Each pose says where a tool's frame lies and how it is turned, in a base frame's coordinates. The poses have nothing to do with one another.
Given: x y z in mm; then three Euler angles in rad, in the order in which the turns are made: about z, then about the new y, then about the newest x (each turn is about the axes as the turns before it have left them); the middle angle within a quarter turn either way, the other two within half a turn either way.
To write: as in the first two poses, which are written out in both.
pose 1, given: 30.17 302.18 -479.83 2.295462 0.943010 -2.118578
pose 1, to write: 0.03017 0.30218 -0.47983 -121.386 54.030 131.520
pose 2, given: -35.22 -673.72 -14.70 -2.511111 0.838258 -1.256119
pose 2, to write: -0.03522 -0.67372 -0.01470 -71.970 48.029 -143.876
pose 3, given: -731.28 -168.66 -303.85 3.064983 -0.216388 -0.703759
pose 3, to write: -0.73128 -0.16866 -0.30385 -40.322 -12.398 175.611
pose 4, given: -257.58 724.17 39.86 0.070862 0.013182 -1.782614
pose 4, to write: -0.25758 0.72417 0.03986 -102.136 0.755 4.060
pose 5, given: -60.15 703.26 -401.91 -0.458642 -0.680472 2.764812
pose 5, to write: -0.06015 0.70326 -0.40191 158.412 -38.988 -26.278
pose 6, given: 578.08 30.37 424.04 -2.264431 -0.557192 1.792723
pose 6, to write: 0.57808 0.03037 0.42404 102.715 -31.925 -129.742
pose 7, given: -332.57 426.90 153.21 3.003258 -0.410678 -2.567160
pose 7, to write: -0.33257 0.42690 0.15321 -147.087 -23.530 172.074
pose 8, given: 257.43 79.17 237.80 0.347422 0.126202 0.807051
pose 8, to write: 0.25743 0.07917 0.23780 46.241 7.231 19.906
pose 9, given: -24.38 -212.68 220.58 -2.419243 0.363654 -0.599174
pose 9, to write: -0.02438 -0.21268 0.22058 -34.330 20.836 -138.612
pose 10, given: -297.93 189.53 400.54 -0.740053 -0.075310 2.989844
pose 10, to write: -0.29793 0.18953 0.40054 171.305 -4.315 -42.402
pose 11, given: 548.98 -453.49 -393.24 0.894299 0.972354 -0.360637
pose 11, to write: 0.54898 -0.45349 -0.39324 -20.663 55.712 51.240
